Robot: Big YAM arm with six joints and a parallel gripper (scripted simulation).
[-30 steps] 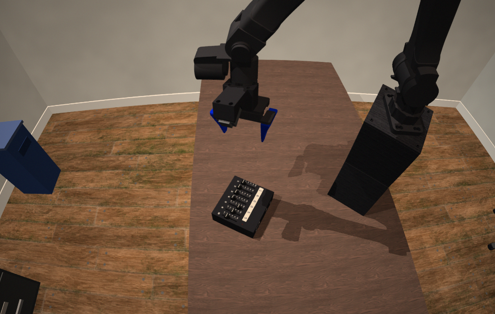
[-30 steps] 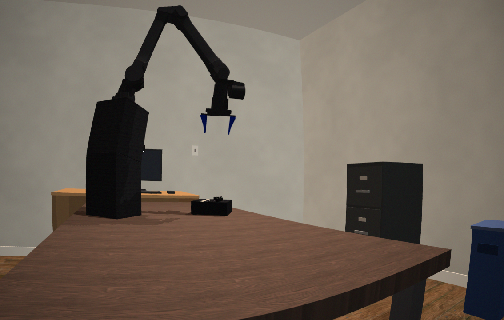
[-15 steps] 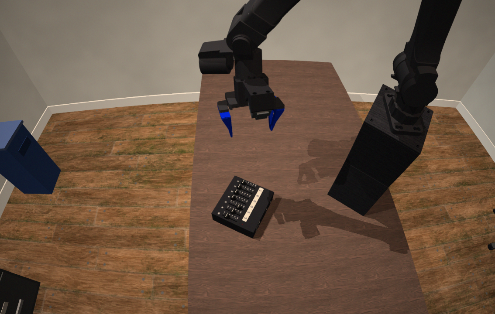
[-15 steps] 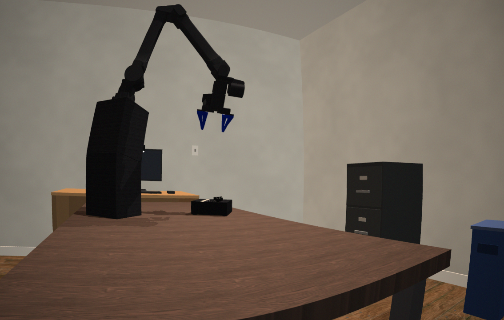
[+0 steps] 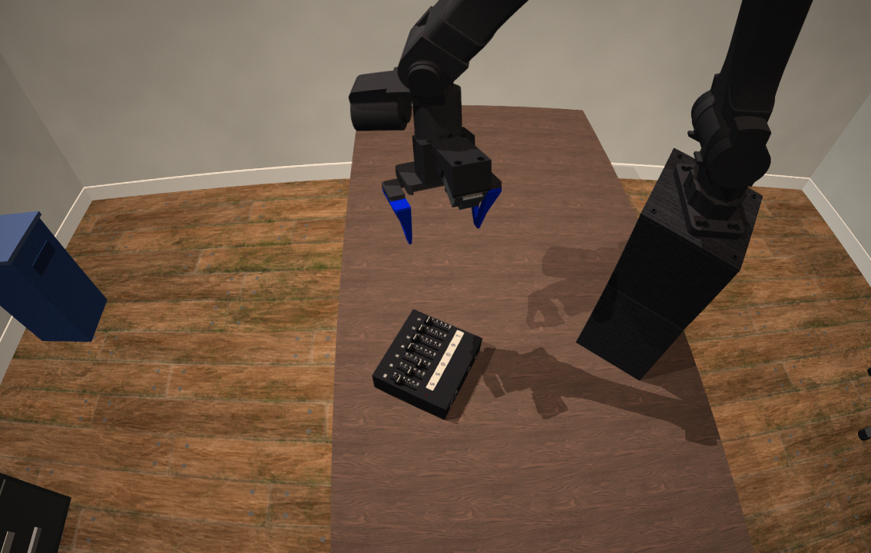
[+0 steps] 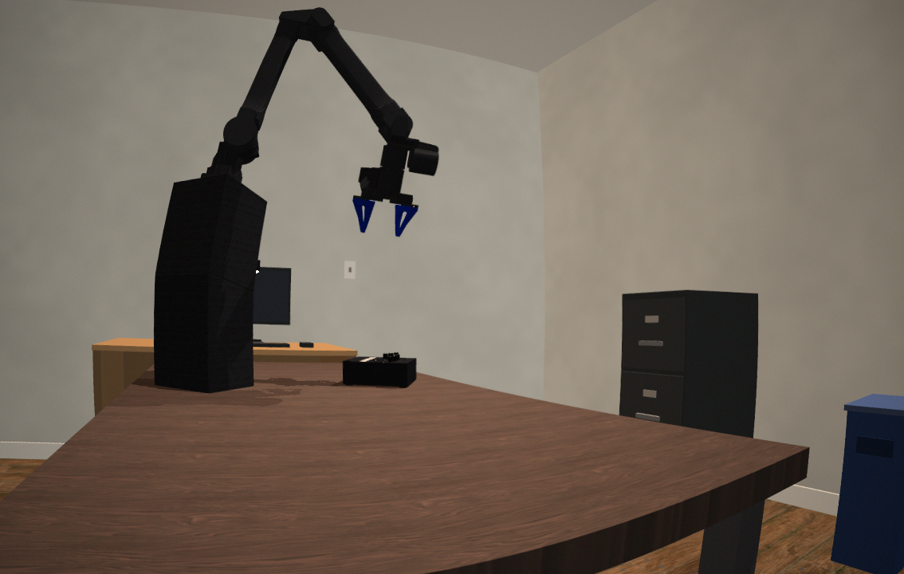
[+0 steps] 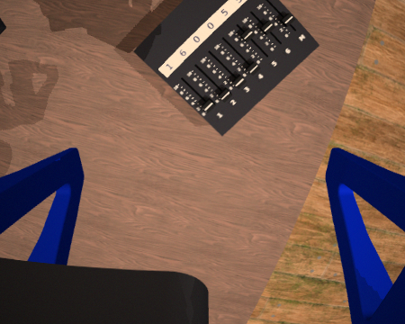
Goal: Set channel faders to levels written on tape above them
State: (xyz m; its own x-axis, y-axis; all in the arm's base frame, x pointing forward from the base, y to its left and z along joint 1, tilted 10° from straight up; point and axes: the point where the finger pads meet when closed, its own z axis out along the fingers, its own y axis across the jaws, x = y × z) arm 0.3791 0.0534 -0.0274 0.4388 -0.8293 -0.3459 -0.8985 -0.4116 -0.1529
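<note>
My hand is 280 mm above the fader 2, 30 mm short of it and 10 mm to the left of it. Also, from my hand: fader 4: 280 mm below, 50 mm ahead, 30 mm to the left; fader 1: 280 mm below, 30 mm to the right, 20 mm ahead; fader 3: 280 mm below, 40 mm ahead, 10 mm to the left.
</note>
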